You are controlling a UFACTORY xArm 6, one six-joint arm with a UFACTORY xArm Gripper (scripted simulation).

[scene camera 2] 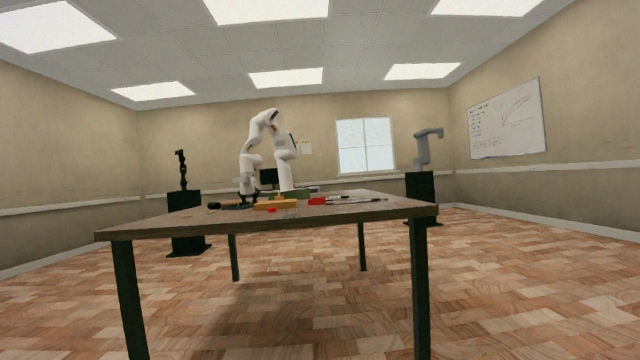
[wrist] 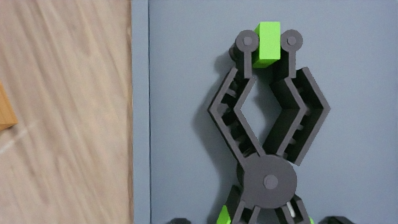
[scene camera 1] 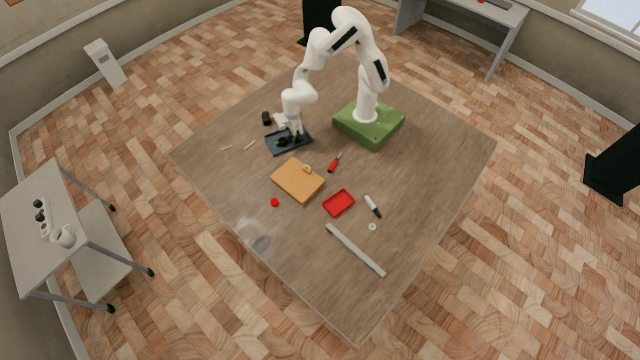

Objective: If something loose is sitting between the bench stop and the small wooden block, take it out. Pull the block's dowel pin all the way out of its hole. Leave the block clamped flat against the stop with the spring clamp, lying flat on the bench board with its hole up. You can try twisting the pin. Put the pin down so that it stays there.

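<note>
Scene camera 1 shows a tan bench board (scene camera 1: 290, 177); the wrist view shows a dark tray (wrist: 180, 160).
</note>
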